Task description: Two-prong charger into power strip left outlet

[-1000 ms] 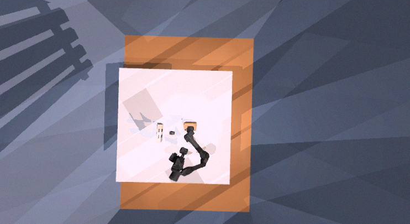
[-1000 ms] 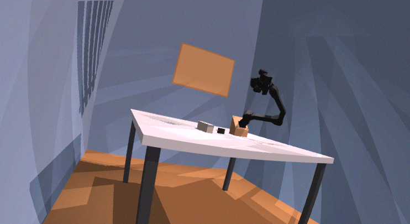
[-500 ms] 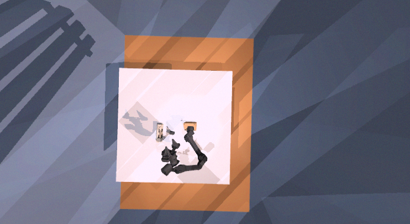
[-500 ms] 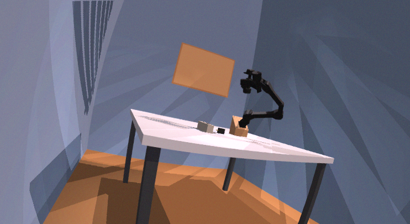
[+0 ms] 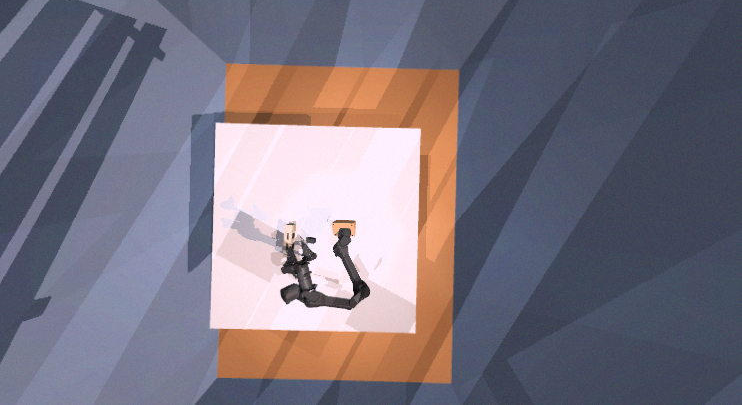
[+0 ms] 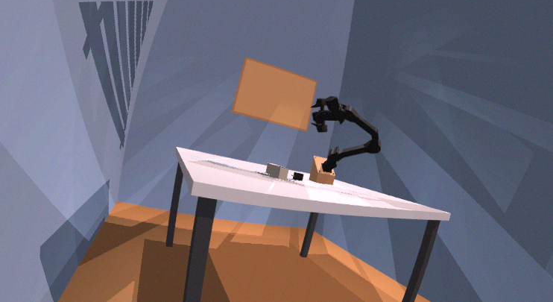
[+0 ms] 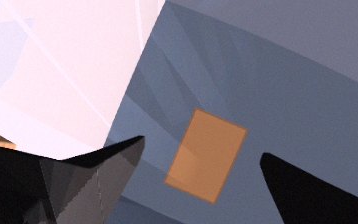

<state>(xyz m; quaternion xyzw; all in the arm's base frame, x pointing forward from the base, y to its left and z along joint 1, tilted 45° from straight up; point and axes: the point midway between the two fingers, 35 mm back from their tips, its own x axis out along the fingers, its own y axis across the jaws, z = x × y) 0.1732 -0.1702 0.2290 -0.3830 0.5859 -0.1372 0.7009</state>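
Now: the two-prong charger 350 mm below my gripper tip, 60 mm to the left of it and 50 mm ahead of it.
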